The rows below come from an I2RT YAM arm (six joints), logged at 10 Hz.
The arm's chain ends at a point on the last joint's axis. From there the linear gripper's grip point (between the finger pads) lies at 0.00 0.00 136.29 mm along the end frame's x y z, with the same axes.
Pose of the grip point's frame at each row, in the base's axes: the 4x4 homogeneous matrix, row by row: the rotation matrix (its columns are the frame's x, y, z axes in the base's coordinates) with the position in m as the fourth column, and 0 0 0 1 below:
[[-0.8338 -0.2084 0.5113 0.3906], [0.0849 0.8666 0.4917 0.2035], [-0.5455 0.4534 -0.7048 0.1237], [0 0 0 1]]
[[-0.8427 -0.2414 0.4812 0.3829], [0.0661 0.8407 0.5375 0.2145], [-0.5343 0.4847 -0.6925 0.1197], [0 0 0 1]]
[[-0.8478 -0.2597 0.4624 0.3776], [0.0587 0.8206 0.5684 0.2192], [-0.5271 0.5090 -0.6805 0.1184], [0 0 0 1]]
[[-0.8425 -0.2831 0.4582 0.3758], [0.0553 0.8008 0.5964 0.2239], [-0.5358 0.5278 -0.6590 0.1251], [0 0 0 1]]
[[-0.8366 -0.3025 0.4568 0.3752], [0.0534 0.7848 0.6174 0.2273], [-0.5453 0.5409 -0.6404 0.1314], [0 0 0 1]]
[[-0.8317 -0.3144 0.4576 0.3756], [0.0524 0.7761 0.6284 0.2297], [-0.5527 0.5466 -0.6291 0.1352], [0 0 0 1]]
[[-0.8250 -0.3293 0.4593 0.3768], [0.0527 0.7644 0.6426 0.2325], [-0.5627 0.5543 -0.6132 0.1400], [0 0 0 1]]
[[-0.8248 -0.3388 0.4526 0.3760], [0.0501 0.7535 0.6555 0.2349], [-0.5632 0.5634 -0.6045 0.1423], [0 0 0 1]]
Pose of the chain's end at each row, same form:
[[-0.8338 -0.2084 0.5113 0.3209], [0.0849 0.8666 0.4917 0.1365], [-0.5455 0.4534 -0.7048 0.2198], [0 0 0 1]]
[[-0.8427 -0.2414 0.4812 0.3173], [0.0661 0.8407 0.5375 0.1412], [-0.5343 0.4847 -0.6925 0.2141], [0 0 0 1]]
[[-0.8478 -0.2597 0.4624 0.3146], [0.0587 0.8206 0.5684 0.1417], [-0.5271 0.5090 -0.6805 0.2111], [0 0 0 1]]
[[-0.8425 -0.2831 0.4582 0.3134], [0.0553 0.8008 0.5964 0.1426], [-0.5358 0.5278 -0.6590 0.2149], [0 0 0 1]]
[[-0.8366 -0.3025 0.4568 0.3129], [0.0534 0.7848 0.6174 0.1432], [-0.5453 0.5409 -0.6404 0.2187], [0 0 0 1]]
[[-0.8317 -0.3144 0.4576 0.3132], [0.0524 0.7761 0.6284 0.1441], [-0.5527 0.5466 -0.6291 0.2209], [0 0 0 1]]
[[-0.8250 -0.3293 0.4593 0.3142], [0.0527 0.7644 0.6426 0.1449], [-0.5627 0.5543 -0.6132 0.2236], [0 0 0 1]]
[[-0.8248 -0.3388 0.4526 0.3143], [0.0501 0.7535 0.6555 0.1456], [-0.5632 0.5634 -0.6045 0.2247], [0 0 0 1]]

